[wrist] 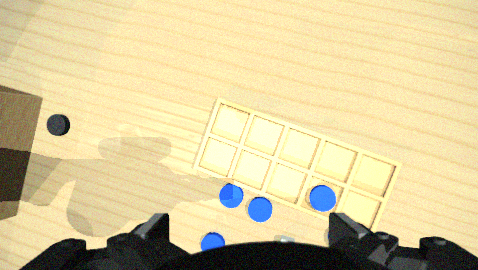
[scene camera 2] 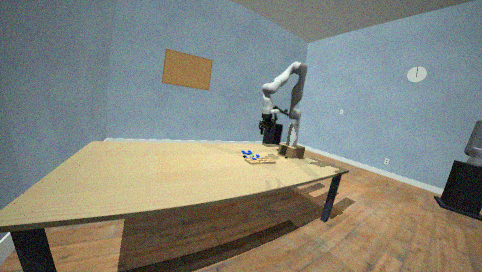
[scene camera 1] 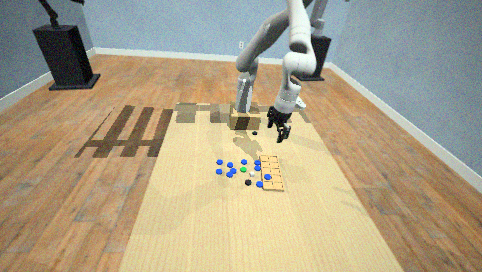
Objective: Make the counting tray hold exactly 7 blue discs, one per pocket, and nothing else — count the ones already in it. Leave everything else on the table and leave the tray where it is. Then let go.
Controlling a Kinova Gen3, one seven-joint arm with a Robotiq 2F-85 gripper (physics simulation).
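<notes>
The counting tray point(scene camera 1: 272, 171) point(scene camera 2: 262, 161) point(wrist: 300, 146) has two rows of pockets. One blue disc point(scene camera 1: 267, 177) point(wrist: 322, 198) lies in a pocket of the row nearer the loose discs; the other pockets look empty, though the right finger hides a corner in the wrist view. Two blue discs, one point(scene camera 1: 257, 162) point(wrist: 231, 195) and another point(scene camera 1: 257, 168) point(wrist: 260, 209), lie on the table close beside the tray. A third point(scene camera 1: 259, 184) lies by its near corner. Several more blue discs, including one point(scene camera 1: 244, 162) point(wrist: 213, 242), lie farther left. My gripper point(scene camera 1: 278, 132) point(scene camera 2: 265, 129) point(wrist: 249, 231) is open and empty, high above the table.
A green disc point(scene camera 1: 243, 169), a white cube point(scene camera 1: 252, 174) point(wrist: 284, 239) and a black disc point(scene camera 1: 248, 182) lie among the loose blue discs. Another black disc point(scene camera 1: 254, 133) point(wrist: 58, 124) lies near the arm's wooden base block point(scene camera 1: 243, 121) point(scene camera 2: 292, 151) point(wrist: 17, 120).
</notes>
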